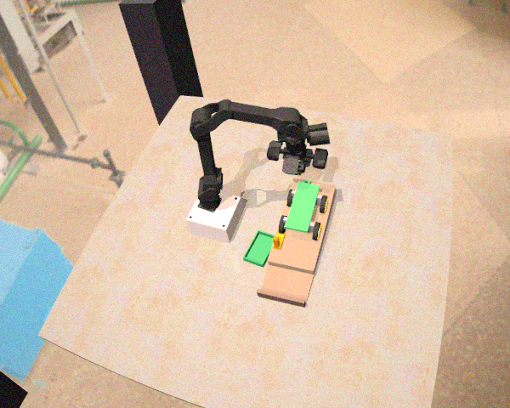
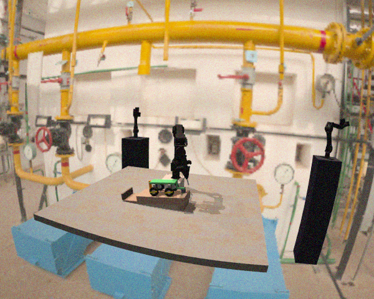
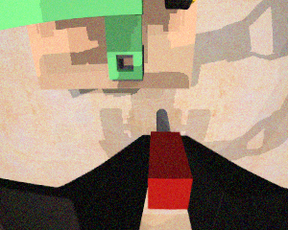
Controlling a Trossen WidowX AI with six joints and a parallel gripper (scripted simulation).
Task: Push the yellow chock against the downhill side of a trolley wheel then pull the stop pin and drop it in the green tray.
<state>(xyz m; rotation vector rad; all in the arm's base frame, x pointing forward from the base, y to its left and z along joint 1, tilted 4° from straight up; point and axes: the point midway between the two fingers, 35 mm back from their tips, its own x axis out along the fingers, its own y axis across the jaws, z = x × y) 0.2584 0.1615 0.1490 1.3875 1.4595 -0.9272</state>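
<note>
The green tray is 5 cm behind my gripper tip, 25 cm to the right of it and 18 cm below it. Round my gripper tip: red-headed stop pin: right at my gripper tip; wooden ramp: 6 cm ahead, 14 cm to the right, 13 cm below; trolley: 6 cm ahead, 13 cm to the right, 6 cm below.
</note>
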